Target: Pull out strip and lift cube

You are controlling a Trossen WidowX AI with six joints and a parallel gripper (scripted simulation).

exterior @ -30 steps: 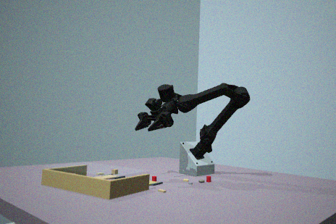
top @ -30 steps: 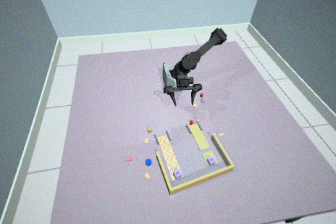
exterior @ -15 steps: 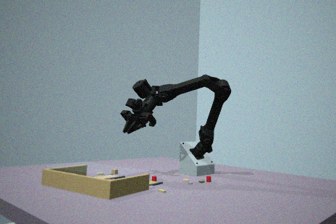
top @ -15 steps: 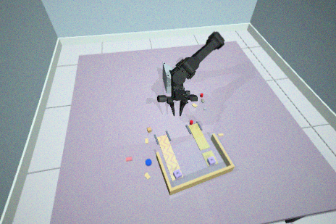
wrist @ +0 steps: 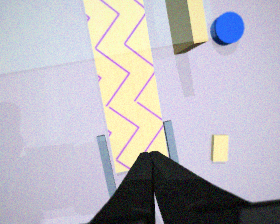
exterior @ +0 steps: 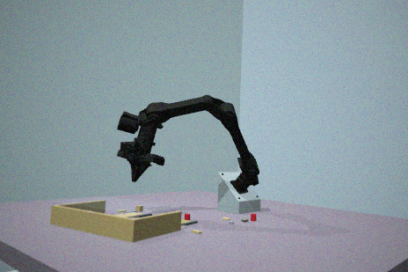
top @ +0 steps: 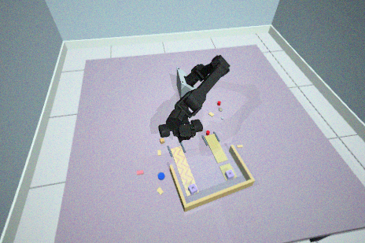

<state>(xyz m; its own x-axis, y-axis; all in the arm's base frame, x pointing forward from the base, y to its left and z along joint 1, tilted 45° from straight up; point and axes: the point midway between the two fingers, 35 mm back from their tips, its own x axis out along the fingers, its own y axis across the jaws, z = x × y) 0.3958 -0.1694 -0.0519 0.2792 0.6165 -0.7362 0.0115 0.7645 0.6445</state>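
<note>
My gripper tip is 11 cm above the zigzag strip and 8 cm short of it. The rest, counted from my gripper tip: pink block: 20 cm to the right, 11 cm below, 5 cm ahead; then blue disc: 11 cm to the right, 11 cm below, 9 cm ahead.
</note>
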